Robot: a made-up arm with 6 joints. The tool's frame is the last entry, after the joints.
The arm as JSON. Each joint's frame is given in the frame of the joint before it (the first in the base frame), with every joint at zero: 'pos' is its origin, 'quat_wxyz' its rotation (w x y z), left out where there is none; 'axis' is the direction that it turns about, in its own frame. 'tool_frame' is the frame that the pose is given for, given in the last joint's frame.
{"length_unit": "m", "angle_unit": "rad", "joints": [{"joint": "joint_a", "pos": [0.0, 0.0, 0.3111], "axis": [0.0, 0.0, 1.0]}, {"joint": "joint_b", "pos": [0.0, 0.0, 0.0], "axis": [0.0, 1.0, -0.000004]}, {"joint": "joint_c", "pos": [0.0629, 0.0, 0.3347], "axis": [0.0, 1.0, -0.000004]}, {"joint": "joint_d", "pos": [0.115, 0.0, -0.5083], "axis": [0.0, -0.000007, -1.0]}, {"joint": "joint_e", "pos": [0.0, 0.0, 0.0], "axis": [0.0, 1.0, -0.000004]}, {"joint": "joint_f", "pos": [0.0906, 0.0, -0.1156], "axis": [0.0, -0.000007, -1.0]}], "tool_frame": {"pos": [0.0, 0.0, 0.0], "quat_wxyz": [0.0, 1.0, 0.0, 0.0]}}
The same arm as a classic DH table. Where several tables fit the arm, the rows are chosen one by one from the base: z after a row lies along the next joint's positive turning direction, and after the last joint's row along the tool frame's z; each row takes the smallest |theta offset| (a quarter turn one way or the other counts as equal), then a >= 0, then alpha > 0; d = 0 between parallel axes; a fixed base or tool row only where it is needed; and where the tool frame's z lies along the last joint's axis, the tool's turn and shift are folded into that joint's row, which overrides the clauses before.
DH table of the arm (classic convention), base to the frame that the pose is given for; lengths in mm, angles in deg. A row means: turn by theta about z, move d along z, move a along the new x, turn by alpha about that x. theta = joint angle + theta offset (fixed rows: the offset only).
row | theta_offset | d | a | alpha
joint_a | 0 | 311.1 | 0 | -90
joint_b | -79.36 | 0 | 340.6 | 0
joint_c | 79.36 | 0 | 115 | -90
joint_d | 0 | 508.3 | 0 | 90
joint_e | 0 | 0 | 90.6 | -90
joint_f | 0 | 115.6 | 0 | 0

